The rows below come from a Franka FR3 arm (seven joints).
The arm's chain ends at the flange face. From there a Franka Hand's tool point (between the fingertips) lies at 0.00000 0.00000 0.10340 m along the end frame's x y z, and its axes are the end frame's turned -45 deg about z.
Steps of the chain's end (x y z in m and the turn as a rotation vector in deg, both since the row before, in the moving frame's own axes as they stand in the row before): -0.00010 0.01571 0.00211 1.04 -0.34 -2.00; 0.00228 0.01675 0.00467 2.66 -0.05 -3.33; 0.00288 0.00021 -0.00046 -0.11 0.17 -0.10; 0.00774 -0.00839 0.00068 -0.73 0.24 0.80; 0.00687 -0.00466 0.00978 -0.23 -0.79 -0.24; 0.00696 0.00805 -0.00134 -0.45 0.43 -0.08
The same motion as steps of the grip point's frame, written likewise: -0.01032 0.00926 0.00209 0.98 0.49 -2.00; -0.00700 0.00990 0.00456 1.92 1.85 -3.33; 0.00196 0.00254 -0.00046 -0.20 0.04 -0.10; 0.01077 0.00077 0.00067 -0.69 -0.35 0.80; 0.00685 0.00085 0.00977 0.40 -0.72 -0.24; -0.00080 0.01174 -0.00135 -0.62 -0.01 -0.08
